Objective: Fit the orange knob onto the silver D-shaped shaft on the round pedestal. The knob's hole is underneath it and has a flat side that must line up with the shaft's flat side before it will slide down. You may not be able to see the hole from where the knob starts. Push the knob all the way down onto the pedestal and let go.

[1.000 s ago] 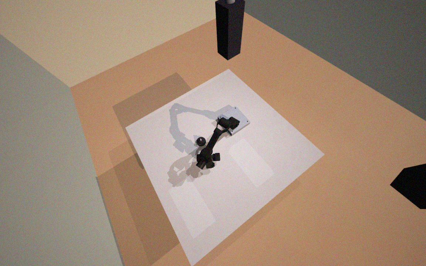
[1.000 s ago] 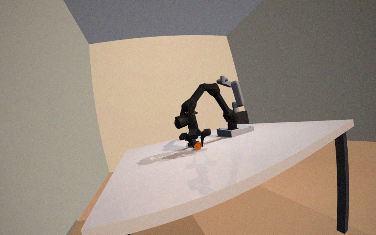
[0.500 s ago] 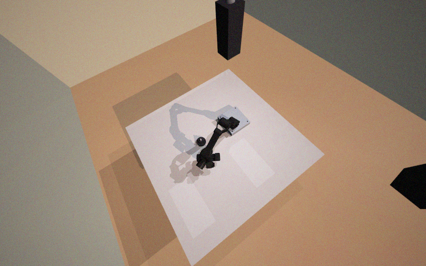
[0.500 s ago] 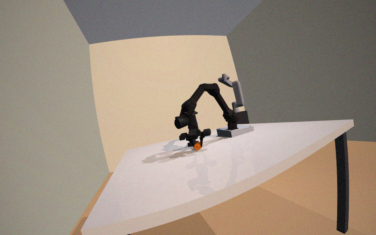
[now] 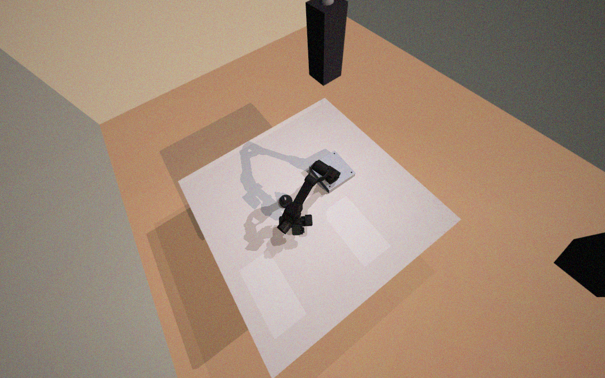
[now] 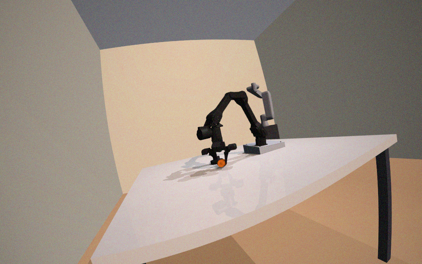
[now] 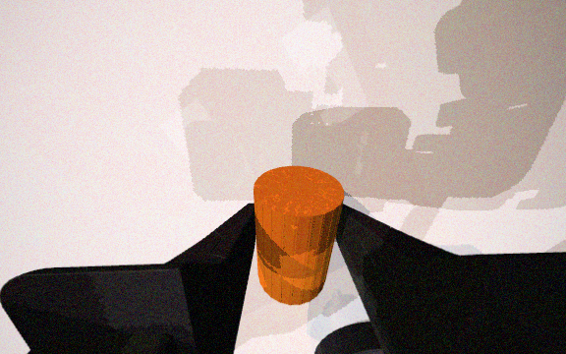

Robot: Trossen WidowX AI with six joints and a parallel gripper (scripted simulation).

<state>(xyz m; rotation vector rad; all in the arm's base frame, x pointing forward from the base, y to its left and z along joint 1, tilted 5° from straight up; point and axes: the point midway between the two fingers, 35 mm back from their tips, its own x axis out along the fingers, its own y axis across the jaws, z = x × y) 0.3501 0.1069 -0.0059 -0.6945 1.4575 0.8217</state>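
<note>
My gripper tip is 4 cm past the dark round pedestal, 17 cm to the left of it and 1 cm below it. Also, from my gripper tip: orange knob 1 cm above.
</note>
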